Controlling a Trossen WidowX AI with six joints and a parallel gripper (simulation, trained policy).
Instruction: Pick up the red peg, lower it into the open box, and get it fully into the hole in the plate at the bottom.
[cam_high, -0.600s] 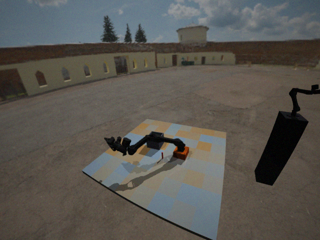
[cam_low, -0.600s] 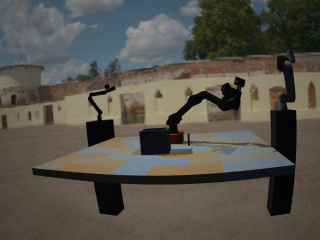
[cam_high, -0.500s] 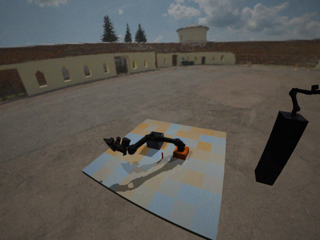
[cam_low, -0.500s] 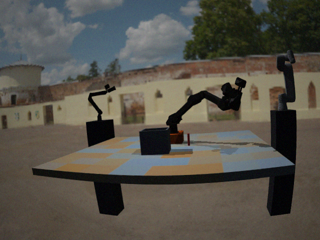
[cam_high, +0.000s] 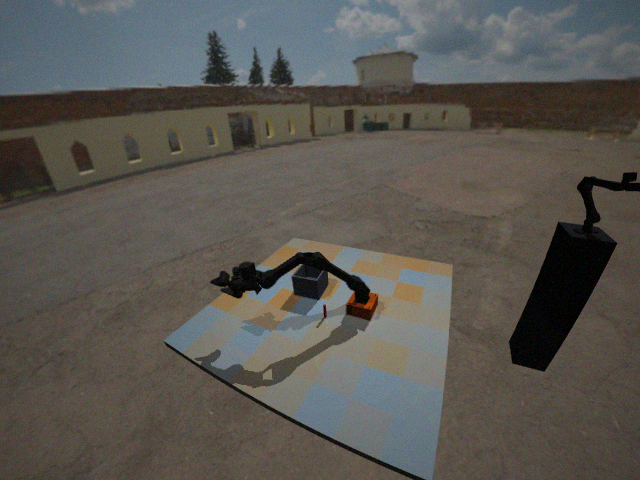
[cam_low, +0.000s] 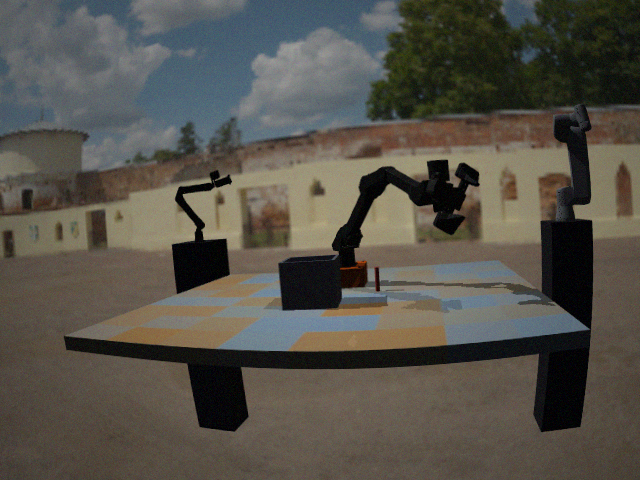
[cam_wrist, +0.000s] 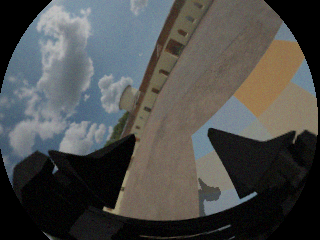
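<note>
My gripper tip is 410 mm past the red peg, 300 mm to the left of it and 240 mm above it. Also, from my gripper tip: grey plate (220 mm behind, 470 mm to the right, 230 mm below).
</note>
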